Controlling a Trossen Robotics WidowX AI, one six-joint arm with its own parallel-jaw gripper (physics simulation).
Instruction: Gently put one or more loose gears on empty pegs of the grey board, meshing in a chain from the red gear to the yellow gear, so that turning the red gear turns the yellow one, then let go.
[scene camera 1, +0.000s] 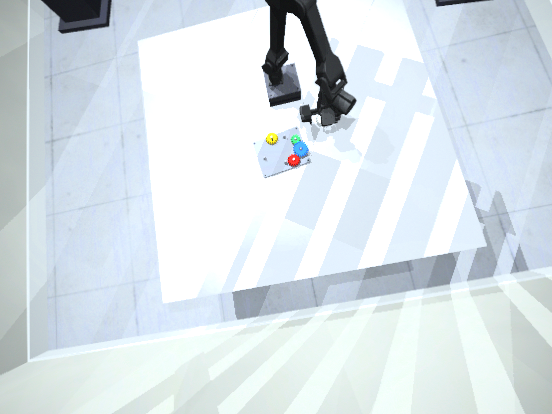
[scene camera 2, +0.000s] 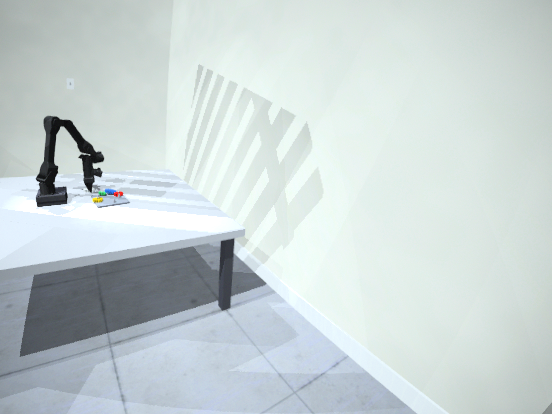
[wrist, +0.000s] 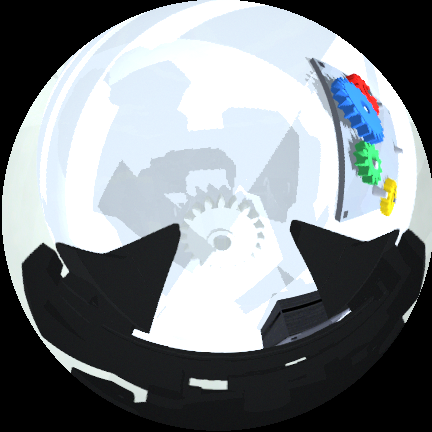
My gripper (wrist: 236, 227) is open and holds nothing. Also in view: a white gear (wrist: 241, 225). Further things: a blue gear (wrist: 350, 99), a green gear (wrist: 364, 152) and a grey board (scene camera 1: 277, 153).
The grey board shows as well in the wrist view (wrist: 354, 198).
